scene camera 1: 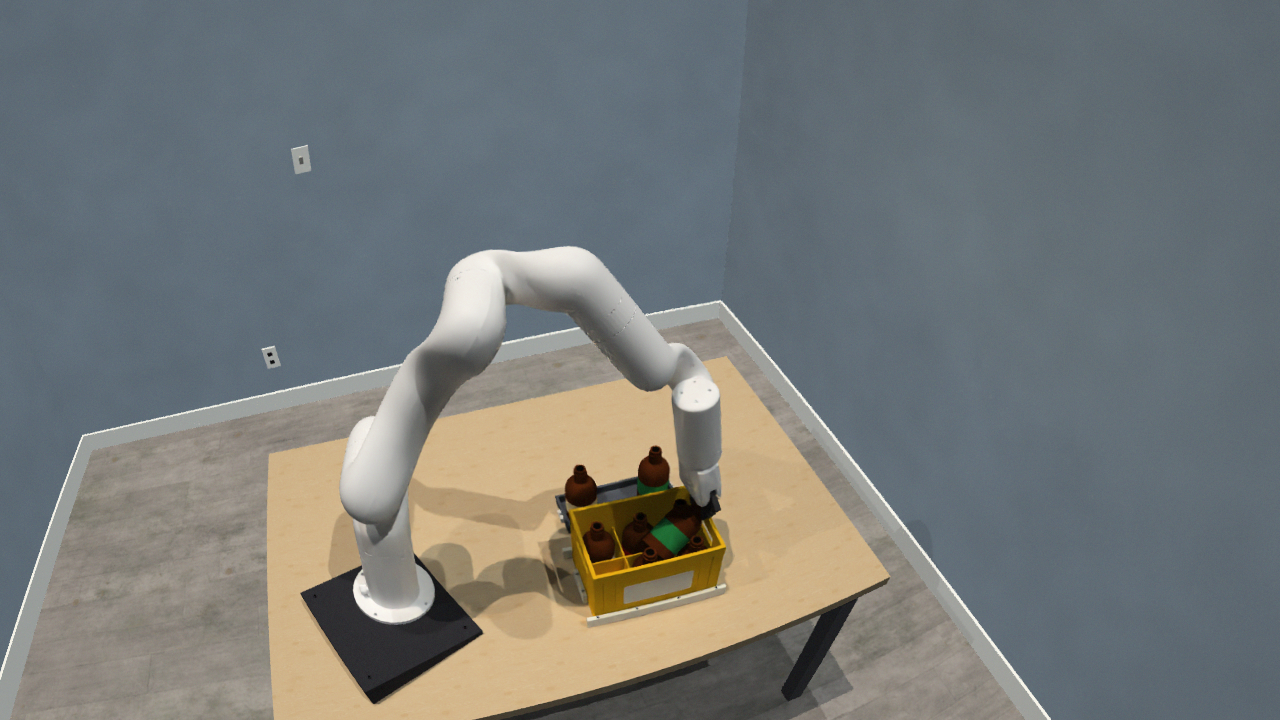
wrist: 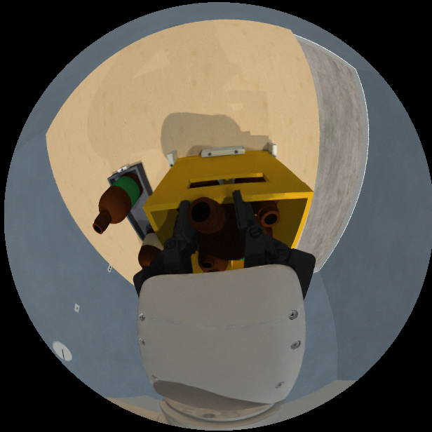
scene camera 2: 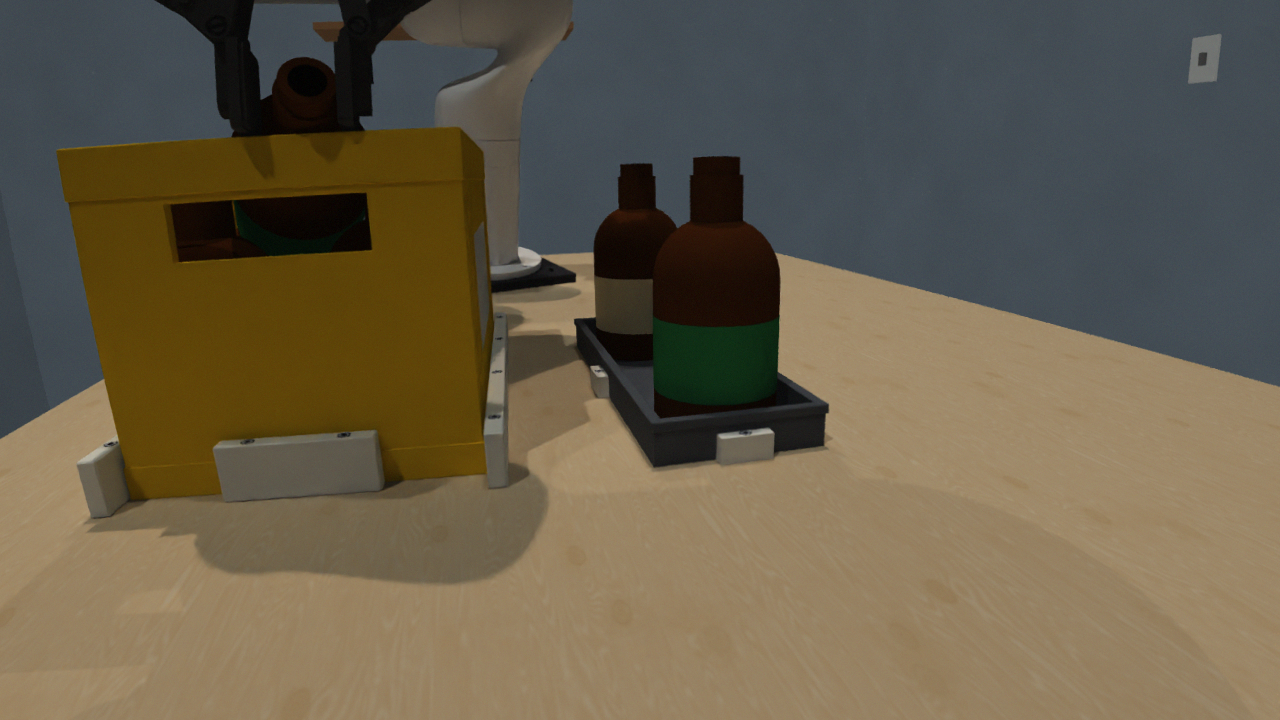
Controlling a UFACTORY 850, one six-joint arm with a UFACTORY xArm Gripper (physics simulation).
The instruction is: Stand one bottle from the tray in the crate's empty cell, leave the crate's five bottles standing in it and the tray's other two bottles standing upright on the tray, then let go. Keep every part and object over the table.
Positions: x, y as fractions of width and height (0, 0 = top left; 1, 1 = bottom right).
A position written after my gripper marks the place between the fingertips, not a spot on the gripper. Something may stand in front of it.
In view: my gripper (scene camera 2: 0.23, 0.19), a cream-label bottle (scene camera 2: 0.49, 0.34), a green-label bottle (scene camera 2: 0.56, 0.39) and a green-banded brown bottle (scene camera 2: 0.24, 0.31).
The cream-label bottle also shows in scene camera 1 (scene camera 1: 0.45, 0.68). The green-label bottle also shows in scene camera 1 (scene camera 1: 0.51, 0.66) and in the wrist view (wrist: 0.27, 0.47). The green-banded brown bottle shows as well in scene camera 1 (scene camera 1: 0.53, 0.74) and in the wrist view (wrist: 0.50, 0.52).
